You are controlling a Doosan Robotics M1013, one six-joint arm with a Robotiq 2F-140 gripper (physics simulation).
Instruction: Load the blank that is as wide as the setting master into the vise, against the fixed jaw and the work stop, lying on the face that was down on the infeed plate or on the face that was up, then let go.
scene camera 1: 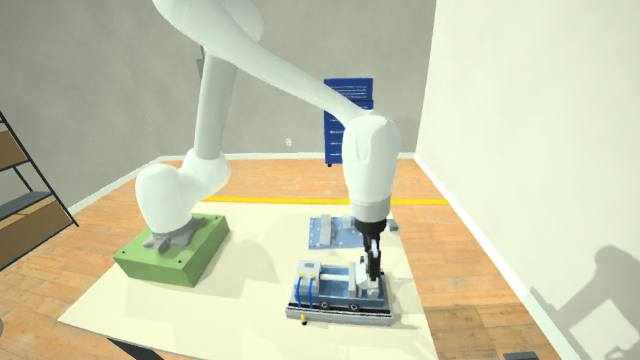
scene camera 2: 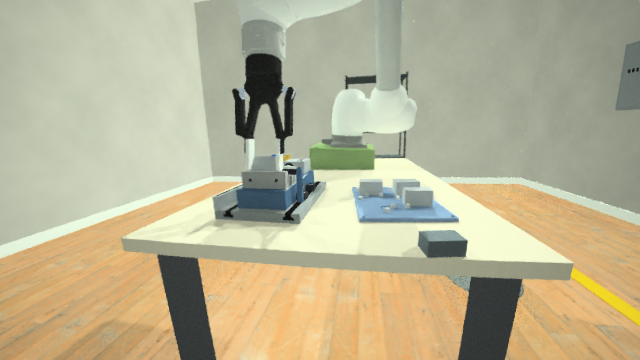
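Observation:
My gripper points down over the vise and is shut on a light grey blank. The blank is at the vise's right end in scene camera 1, between the middle jaw and the end jaw, and looks tilted, with its top above the end jaw. Its lower part is hidden. A blue upright plate stands at the vise's side. Three light grey blanks stand on the blue infeed plate.
A dark grey block lies near the table's edge, beyond the infeed plate. The arm stands on a green base. Blue hoses rise at the vise's far end from the gripper.

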